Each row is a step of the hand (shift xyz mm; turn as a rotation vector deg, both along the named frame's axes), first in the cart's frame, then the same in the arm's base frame.
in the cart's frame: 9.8 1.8 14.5 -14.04 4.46 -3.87
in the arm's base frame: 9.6 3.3 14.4 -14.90 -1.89 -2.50
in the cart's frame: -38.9 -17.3 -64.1 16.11 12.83 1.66
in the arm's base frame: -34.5 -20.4 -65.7 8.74 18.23 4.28
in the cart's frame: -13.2 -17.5 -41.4 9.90 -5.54 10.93
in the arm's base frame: -8.9 -13.1 -44.1 12.57 -2.34 9.20
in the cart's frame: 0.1 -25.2 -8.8 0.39 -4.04 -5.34
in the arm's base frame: 10.3 -20.0 -14.3 1.51 -2.27 -6.13
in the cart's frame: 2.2 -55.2 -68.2 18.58 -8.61 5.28
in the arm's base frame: 18.4 -33.4 -79.1 20.95 0.13 2.85
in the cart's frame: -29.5 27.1 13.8 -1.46 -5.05 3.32
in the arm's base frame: -36.6 7.1 20.2 1.37 -5.69 2.10
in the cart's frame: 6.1 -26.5 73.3 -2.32 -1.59 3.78
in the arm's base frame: 26.1 -34.4 65.2 -0.89 -3.19 3.35
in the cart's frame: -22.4 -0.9 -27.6 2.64 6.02 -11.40
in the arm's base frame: -22.8 -5.8 -26.7 -1.73 8.66 -9.76
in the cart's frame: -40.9 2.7 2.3 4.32 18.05 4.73
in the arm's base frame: -37.2 -17.1 3.6 -3.68 16.68 8.67
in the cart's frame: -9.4 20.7 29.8 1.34 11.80 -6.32
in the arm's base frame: -14.0 7.7 33.9 -4.86 12.06 -3.47
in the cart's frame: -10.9 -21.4 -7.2 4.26 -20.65 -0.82
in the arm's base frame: -1.0 -22.1 -11.7 12.92 -15.72 -5.61
